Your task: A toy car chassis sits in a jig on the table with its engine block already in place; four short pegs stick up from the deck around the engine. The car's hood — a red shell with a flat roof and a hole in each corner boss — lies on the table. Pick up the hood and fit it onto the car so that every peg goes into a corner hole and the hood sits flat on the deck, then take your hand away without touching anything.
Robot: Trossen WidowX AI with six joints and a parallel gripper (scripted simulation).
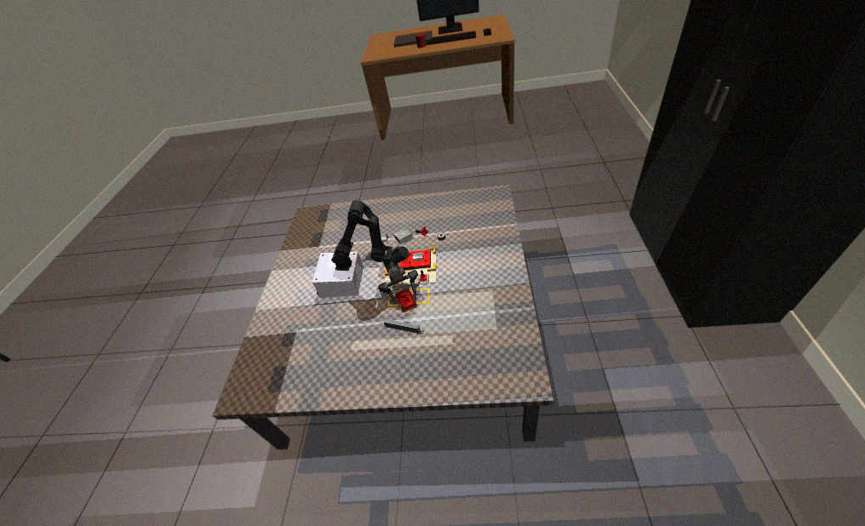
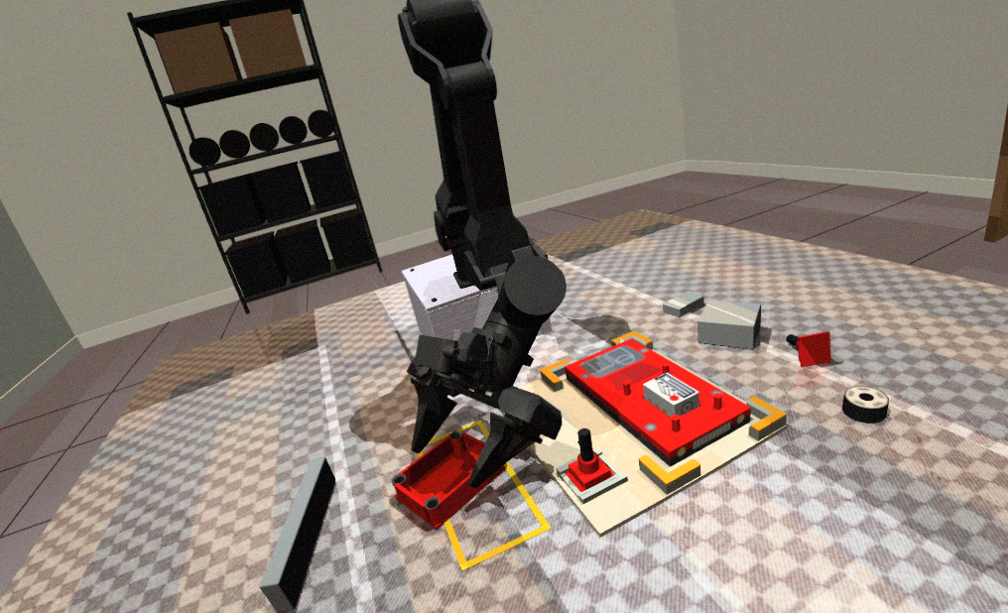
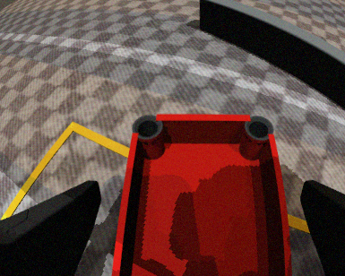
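Now: the red hood 20 mm below my gripper tip. Also, from my gripper tip: black ring: 430 mm to the left, 110 mm ahead, 20 mm below; then jig: 230 mm to the left, 10 mm below, 10 mm behind; then grey engine block: 260 mm to the left, 10 mm ahead.
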